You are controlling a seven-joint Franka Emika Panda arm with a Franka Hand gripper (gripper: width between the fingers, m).
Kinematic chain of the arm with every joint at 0, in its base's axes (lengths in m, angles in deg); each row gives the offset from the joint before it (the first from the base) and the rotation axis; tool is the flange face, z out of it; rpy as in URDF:
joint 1: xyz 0 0 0.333 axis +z
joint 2: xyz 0 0 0 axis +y
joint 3: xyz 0 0 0.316 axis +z
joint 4: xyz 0.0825 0 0 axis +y
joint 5: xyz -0.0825 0 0.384 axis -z
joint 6: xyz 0 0 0 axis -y
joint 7: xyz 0.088 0 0 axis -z
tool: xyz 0 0 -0.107 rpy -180 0 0
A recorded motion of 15 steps. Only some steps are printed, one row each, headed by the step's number.
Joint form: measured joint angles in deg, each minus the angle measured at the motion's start. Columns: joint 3, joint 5, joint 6, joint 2, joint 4, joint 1, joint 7.
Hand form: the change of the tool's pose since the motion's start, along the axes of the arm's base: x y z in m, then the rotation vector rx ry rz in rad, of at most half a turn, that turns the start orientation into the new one. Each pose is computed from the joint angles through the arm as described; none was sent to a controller.
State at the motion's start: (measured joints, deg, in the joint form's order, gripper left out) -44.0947 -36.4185 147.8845 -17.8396 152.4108 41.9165 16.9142
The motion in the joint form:
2: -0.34 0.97 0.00 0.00 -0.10 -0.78 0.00
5: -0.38 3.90 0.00 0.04 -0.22 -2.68 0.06
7: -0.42 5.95 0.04 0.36 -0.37 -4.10 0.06
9: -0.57 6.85 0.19 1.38 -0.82 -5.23 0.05
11: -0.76 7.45 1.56 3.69 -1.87 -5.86 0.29
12: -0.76 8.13 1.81 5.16 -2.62 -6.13 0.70
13: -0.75 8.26 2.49 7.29 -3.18 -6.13 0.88
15: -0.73 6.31 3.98 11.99 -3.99 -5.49 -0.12
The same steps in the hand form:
2: 0.0003 -0.0081 0.0003 -0.0098 -0.0030 -0.0071
5: 0.0004 -0.0219 0.0014 -0.0436 -0.0106 -0.0043
7: 0.0005 -0.0326 0.0011 -0.0711 -0.0131 -0.0041
9: 0.0021 -0.0431 -0.0011 -0.0938 -0.0091 -0.0171
11: 0.0085 -0.0536 -0.0044 -0.1365 -0.0099 -0.0416
12: 0.0125 -0.0576 -0.0065 -0.1615 -0.0032 -0.0472
13: 0.0160 -0.0600 -0.0131 -0.1914 0.0092 -0.0534
15: 0.0210 -0.0606 -0.0313 -0.2392 0.0356 -0.0617

